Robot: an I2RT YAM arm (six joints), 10 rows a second.
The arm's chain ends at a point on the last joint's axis. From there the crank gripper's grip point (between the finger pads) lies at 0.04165 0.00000 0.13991 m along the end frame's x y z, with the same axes.
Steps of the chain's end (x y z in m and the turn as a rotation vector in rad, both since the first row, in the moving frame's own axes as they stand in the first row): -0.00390, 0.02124, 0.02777, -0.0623, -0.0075, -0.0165; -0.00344, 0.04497, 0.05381, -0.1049, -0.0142, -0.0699; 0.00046, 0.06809, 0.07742, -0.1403, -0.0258, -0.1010; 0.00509, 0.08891, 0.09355, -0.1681, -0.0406, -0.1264; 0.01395, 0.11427, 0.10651, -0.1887, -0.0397, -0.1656; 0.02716, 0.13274, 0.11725, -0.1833, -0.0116, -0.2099
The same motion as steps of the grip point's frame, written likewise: -0.00488, 0.02928, 0.02783, -0.0623, -0.0075, -0.0165; -0.00501, 0.05680, 0.05377, -0.1049, -0.0142, -0.0699; -0.00237, 0.08369, 0.07736, -0.1403, -0.0258, -0.1010; 0.00057, 0.10752, 0.09358, -0.1681, -0.0406, -0.1264; 0.01003, 0.13418, 0.10621, -0.1887, -0.0397, -0.1656; 0.02732, 0.14964, 0.11618, -0.1833, -0.0116, -0.2099
